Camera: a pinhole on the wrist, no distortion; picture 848 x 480 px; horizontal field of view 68.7 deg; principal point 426.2 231.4 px. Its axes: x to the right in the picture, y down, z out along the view. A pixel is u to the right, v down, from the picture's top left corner.
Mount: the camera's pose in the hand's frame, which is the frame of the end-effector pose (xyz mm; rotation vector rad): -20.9 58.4 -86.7 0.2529 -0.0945 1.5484
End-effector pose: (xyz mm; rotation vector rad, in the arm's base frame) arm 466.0 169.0 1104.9 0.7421 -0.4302 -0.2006
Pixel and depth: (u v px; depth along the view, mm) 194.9 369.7 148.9
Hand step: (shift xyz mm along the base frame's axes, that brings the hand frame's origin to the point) -59.0 -37.2 0.0
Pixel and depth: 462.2 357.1 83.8
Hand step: -24.0 43.5 20.2
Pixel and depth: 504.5 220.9 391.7
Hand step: -112.2 -178.6 220.8
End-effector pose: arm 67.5 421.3 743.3 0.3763 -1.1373 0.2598
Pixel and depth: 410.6 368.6 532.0
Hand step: -370.7 -249.6 71.4
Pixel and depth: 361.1 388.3 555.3
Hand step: -372.9 -300.6 49.5
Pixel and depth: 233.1 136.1 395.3
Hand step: -131.1 -244.8 142.5
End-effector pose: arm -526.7 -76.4 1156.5 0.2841 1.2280 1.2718
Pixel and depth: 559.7 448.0 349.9
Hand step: 216.2 55.5 209.4
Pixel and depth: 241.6 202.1 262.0
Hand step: 159.8 51.3 -5.3
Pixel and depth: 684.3 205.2 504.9
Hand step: 265.0 295.7 261.6
